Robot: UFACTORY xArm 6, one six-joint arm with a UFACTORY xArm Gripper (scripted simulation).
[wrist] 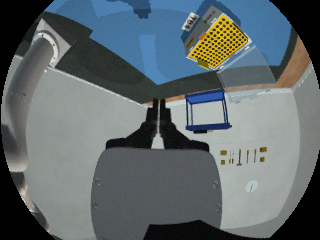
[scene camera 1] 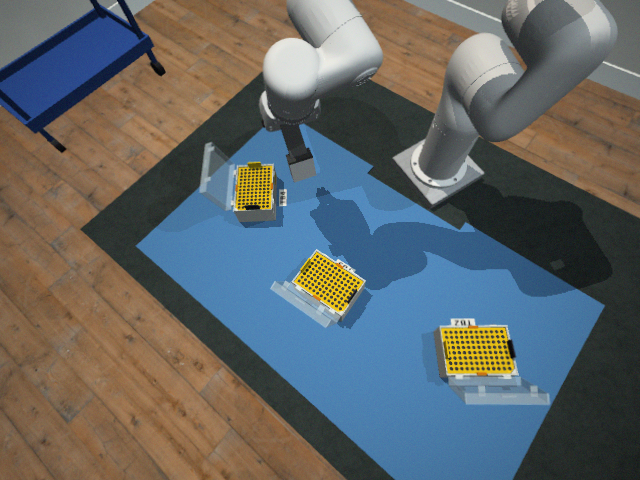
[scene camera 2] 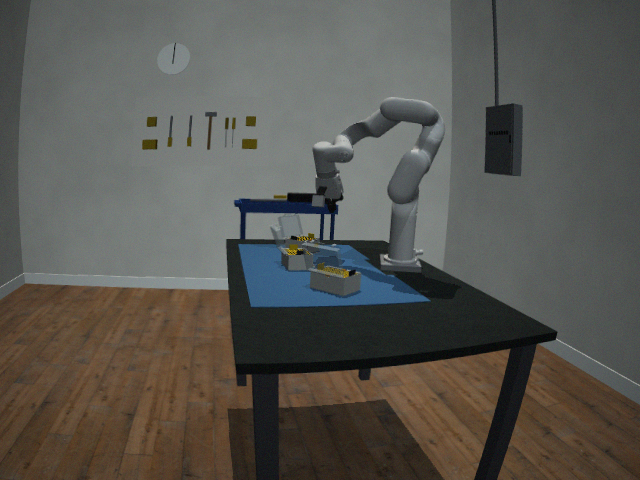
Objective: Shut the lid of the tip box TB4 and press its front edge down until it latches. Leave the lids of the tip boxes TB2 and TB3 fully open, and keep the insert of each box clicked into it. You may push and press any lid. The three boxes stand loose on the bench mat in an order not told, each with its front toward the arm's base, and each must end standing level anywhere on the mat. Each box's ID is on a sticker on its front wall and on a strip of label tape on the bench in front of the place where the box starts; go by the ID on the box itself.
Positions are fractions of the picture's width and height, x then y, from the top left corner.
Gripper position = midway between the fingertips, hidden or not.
Observation:
In view: my gripper (scene camera 1: 0.45,0.26) and a blue mat (scene camera 1: 0.59,0.78).
My gripper also shows in the wrist view (wrist: 0.50,0.44) and in scene camera 2 (scene camera 2: 0.52,0.44). The blue mat shows as well in the wrist view (wrist: 0.48,0.19).

